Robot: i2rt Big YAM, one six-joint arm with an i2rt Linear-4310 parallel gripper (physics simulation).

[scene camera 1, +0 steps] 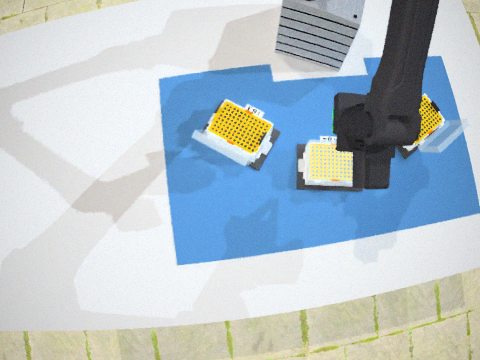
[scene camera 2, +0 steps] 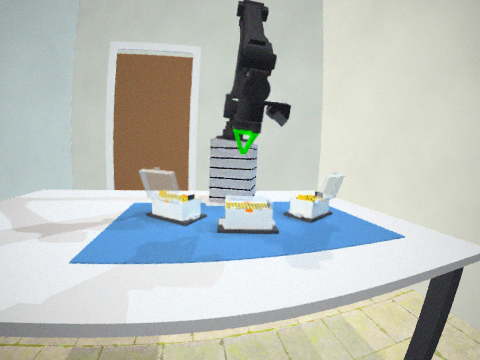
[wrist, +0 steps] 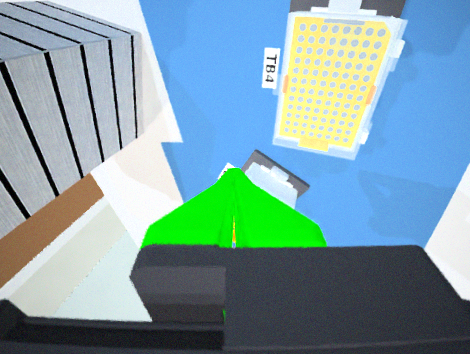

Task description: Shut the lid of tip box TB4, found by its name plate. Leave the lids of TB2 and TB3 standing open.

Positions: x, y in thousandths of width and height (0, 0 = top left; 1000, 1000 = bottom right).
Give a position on a blue mat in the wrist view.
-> At 841, 544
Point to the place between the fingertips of my gripper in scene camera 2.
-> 505, 429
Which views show my gripper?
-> Scene camera 1, scene camera 2 and the wrist view: all of them.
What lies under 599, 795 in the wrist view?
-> My gripper.
